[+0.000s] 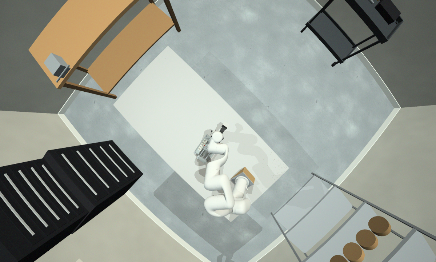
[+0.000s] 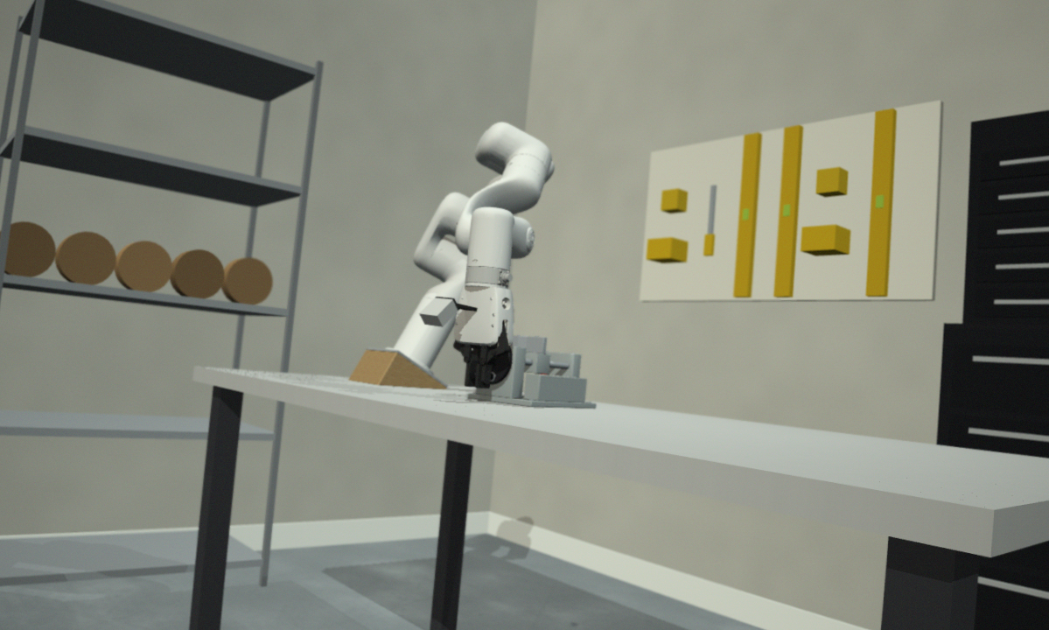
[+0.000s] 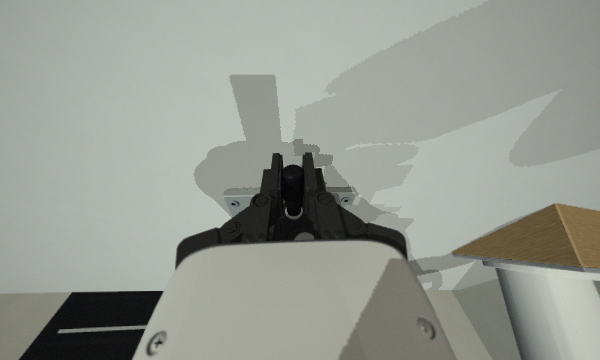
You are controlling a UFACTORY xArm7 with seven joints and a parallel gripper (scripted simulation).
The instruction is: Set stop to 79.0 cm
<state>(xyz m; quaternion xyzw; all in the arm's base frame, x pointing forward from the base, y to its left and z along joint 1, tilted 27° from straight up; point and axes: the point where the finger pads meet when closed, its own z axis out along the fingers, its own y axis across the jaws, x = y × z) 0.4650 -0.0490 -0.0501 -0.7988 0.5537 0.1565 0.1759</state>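
The black handwheel is 2 cm to the left of my hand, 1 cm behind it and 1 cm above it.
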